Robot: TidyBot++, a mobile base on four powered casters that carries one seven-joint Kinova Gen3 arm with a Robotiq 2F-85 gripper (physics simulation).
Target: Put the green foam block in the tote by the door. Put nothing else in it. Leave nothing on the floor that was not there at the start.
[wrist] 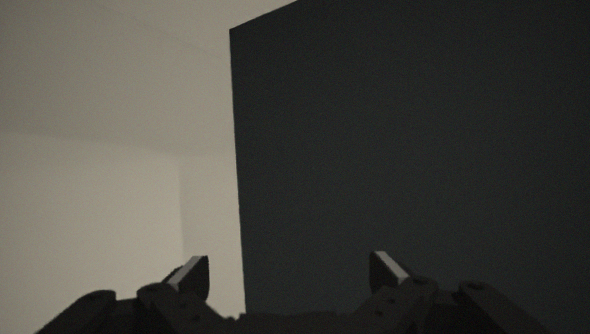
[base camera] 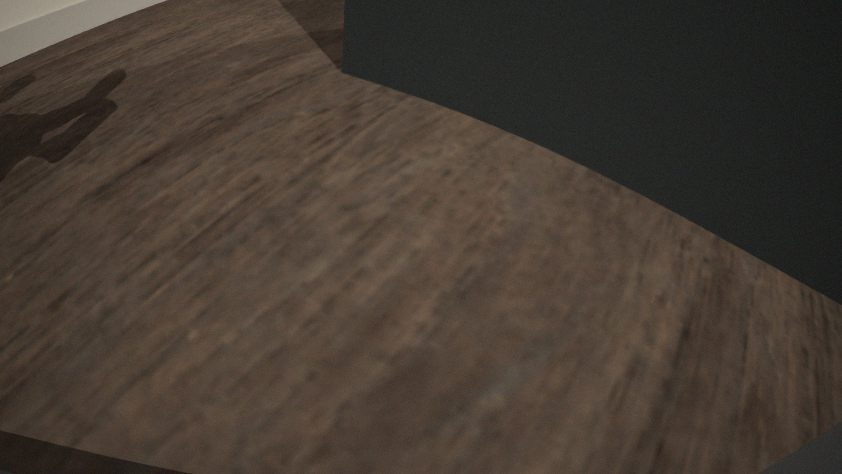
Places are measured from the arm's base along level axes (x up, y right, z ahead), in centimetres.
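Pixels of known places: gripper, fingertip midpoint: (wrist: pixel 289 271).
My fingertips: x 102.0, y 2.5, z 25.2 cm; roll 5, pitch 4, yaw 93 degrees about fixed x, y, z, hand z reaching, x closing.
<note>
Behind a point stands the place of what it marks.
My gripper (wrist: pixel 289 271) {x 102.0, y 2.5, z 25.2 cm} is open, with its two fingers wide apart at the bottom of the wrist view and no object between them. A dark flat-sided panel stands beyond the fingers. The green foam block, the tote and the door do not show in the base camera view or the wrist view.
A tall dark panel (base camera: pixel 618 88) {x -26.2, y 29.7, z 62.9 cm} (wrist: pixel 410 150) {x 111.4, y 29.3, z 63.2 cm} stands on the wood floor (base camera: pixel 353 264) {x -39.7, y -1.5, z 44.1 cm} at the right, its left edge upright. A pale wall (wrist: pixel 90 215) {x 97.9, y -82.8, z 148.6 cm} is at the left, with a light baseboard (base camera: pixel 64 29) {x -36.8, y -96.3, z 126.7 cm}. A shadow (base camera: pixel 64 126) {x -39.7, y -58.2, z 73.4 cm} lies on the floor at the left.
</note>
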